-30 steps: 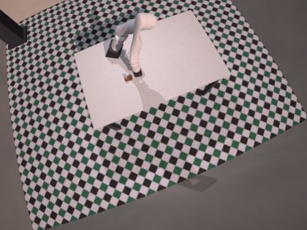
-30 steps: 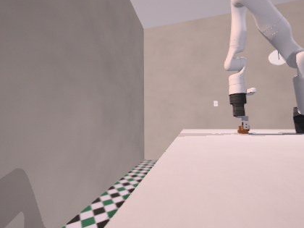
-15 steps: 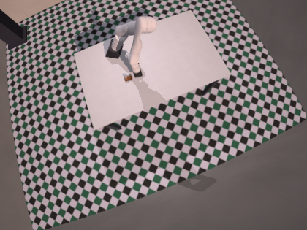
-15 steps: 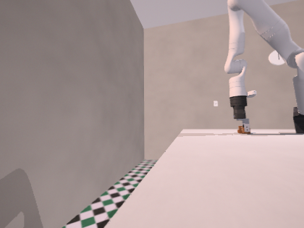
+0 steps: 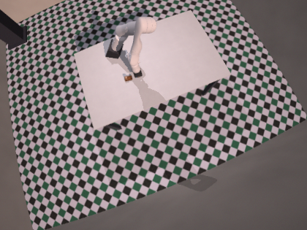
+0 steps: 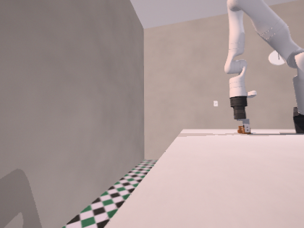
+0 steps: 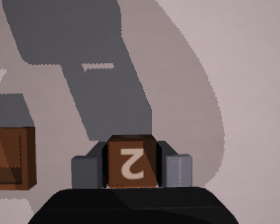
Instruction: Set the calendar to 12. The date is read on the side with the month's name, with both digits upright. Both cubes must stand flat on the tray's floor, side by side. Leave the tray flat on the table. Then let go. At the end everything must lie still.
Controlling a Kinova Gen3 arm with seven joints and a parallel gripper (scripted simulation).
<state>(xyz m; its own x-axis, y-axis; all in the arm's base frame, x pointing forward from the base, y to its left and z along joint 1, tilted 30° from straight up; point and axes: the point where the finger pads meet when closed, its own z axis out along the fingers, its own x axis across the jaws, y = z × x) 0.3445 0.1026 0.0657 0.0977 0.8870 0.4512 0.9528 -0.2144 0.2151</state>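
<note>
Now: the brown cube 1 cm below my hand. Also, from my hand: brown wooden tray: 11 cm to the right, 2 cm below, 1 cm behind.
</note>
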